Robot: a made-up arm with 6 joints.
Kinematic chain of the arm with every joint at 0, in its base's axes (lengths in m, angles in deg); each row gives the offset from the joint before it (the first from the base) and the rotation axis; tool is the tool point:
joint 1: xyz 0 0 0.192 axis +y
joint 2: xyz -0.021 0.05 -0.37 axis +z
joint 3: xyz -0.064 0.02 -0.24 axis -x
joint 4: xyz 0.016 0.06 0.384 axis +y
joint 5: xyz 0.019 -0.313 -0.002 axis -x
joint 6: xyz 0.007 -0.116 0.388 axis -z
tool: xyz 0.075 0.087 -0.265
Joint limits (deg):
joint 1: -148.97..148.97
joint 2: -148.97..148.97
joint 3: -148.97..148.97
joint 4: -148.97..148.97
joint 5: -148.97..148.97
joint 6: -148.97..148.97
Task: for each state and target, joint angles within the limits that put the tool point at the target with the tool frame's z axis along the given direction. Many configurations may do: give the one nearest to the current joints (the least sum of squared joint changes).
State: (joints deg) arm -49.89 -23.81 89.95 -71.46 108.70 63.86
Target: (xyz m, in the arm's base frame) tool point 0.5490 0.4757 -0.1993 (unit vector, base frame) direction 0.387 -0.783 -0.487
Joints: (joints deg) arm -32.66 -26.53 99.51 -35.90 133.82 63.59
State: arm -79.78 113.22 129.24 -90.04 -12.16 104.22
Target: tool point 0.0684 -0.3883 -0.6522 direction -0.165 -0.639 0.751
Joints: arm -45.56 118.00 140.80 -125.53 -20.58 101.84
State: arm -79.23 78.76 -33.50 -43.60 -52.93 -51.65
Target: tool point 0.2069 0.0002 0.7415 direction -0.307 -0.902 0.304
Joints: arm -110.26 103.63 -33.51 -75.81 -2.24 -39.09
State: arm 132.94 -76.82 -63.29 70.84 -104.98 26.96
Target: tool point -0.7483 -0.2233 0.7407 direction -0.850 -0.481 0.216
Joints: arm 111.15 -32.58 -71.62 80.81 -69.38 17.51
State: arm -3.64 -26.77 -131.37 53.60 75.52 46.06
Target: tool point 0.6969 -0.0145 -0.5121 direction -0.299 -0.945 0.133
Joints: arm -41.46 -23.62 -148.97 49.19 70.39 14.52
